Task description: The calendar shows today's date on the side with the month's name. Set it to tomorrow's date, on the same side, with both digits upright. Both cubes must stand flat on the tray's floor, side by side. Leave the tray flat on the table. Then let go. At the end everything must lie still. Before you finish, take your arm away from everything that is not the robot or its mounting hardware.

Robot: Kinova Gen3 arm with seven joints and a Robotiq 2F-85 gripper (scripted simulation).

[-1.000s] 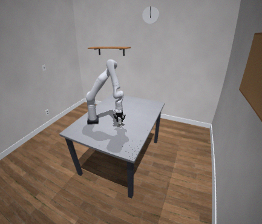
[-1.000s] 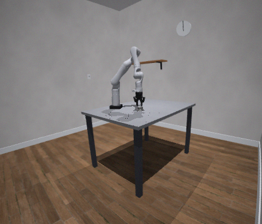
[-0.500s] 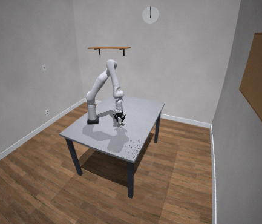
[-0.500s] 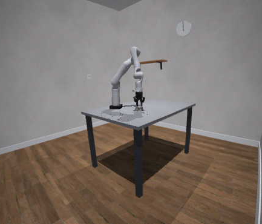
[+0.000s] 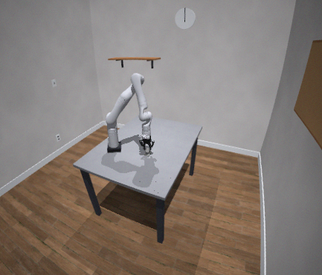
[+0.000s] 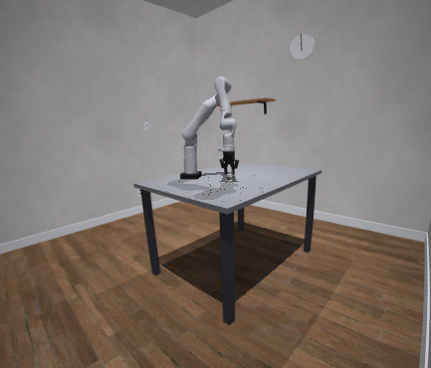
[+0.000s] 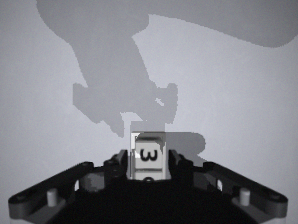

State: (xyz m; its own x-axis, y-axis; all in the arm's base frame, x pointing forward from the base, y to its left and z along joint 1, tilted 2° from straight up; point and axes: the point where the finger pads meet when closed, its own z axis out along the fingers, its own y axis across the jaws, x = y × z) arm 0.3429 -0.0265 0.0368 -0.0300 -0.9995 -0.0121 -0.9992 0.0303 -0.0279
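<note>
Right now the white digit cube is 40 mm below my hand. Round my hand: calendar tray (60 mm below, 20 mm to the left).
</note>
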